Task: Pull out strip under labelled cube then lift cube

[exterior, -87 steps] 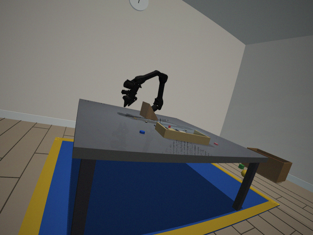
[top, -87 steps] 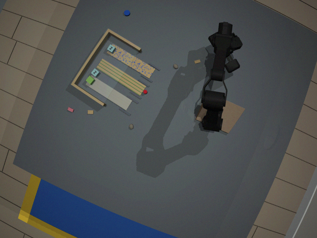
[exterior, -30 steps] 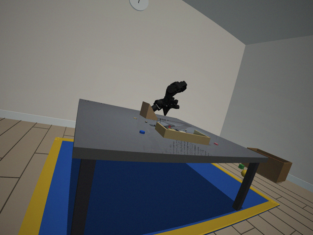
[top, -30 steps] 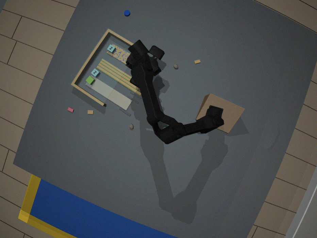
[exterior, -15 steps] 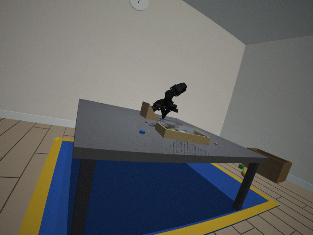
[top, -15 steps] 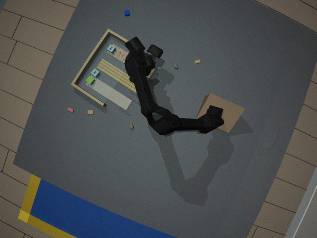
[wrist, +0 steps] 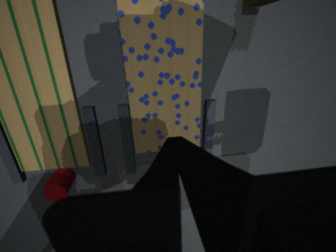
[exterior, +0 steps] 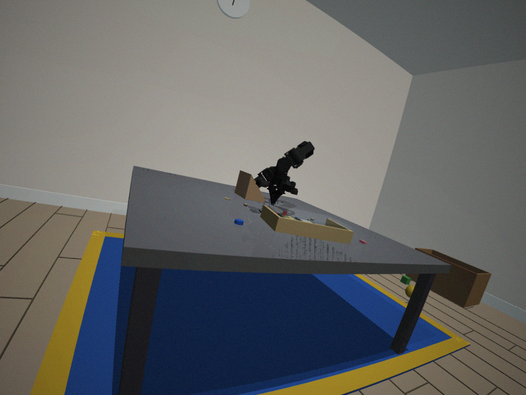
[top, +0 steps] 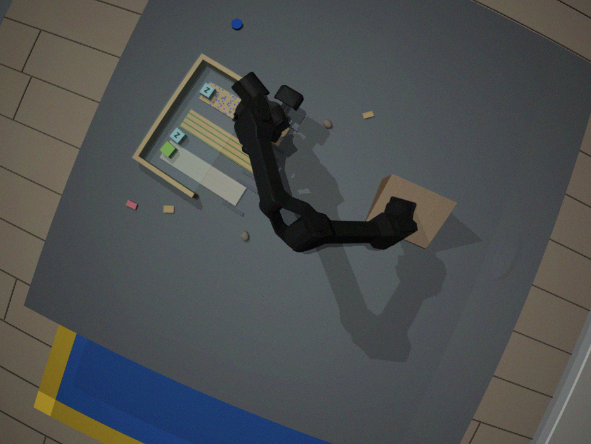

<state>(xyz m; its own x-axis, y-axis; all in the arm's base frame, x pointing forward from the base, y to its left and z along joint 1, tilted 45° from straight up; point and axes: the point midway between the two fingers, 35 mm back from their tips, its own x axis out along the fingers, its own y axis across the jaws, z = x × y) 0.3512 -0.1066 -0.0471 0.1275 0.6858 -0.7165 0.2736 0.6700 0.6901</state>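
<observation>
The dotted strip lies 9 cm ahead of my gripper tip, 3 cm to the right of it and 4 cm below it. The rest, counted from my gripper tip: blue disc 18 cm ahead, 26 cm to the right, 4 cm below; red cylinder 2 cm behind, 10 cm to the left, 3 cm below.
</observation>
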